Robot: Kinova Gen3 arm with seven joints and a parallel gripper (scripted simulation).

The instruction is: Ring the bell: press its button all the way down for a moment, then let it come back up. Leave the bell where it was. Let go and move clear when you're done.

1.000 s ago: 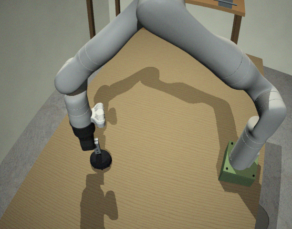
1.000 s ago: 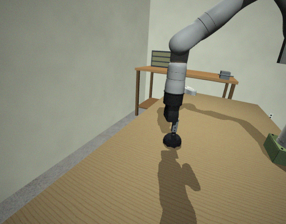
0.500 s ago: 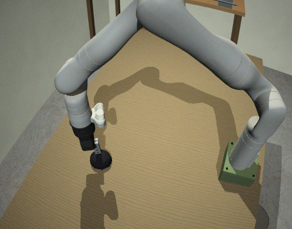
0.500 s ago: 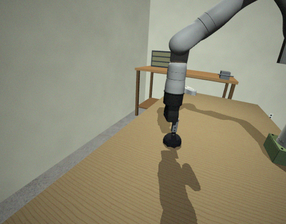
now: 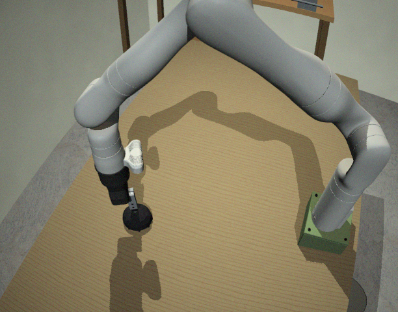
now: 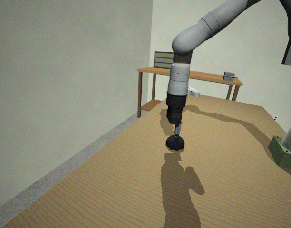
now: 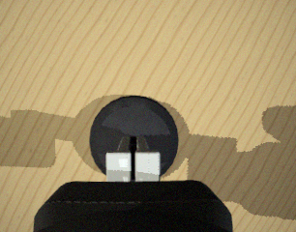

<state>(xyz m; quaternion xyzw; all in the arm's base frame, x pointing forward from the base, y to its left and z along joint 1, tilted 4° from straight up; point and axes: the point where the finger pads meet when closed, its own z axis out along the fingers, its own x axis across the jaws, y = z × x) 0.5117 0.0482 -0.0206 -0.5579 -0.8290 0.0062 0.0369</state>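
The button is 3 cm below my hand. Also, from my hand: bell (4 cm below).
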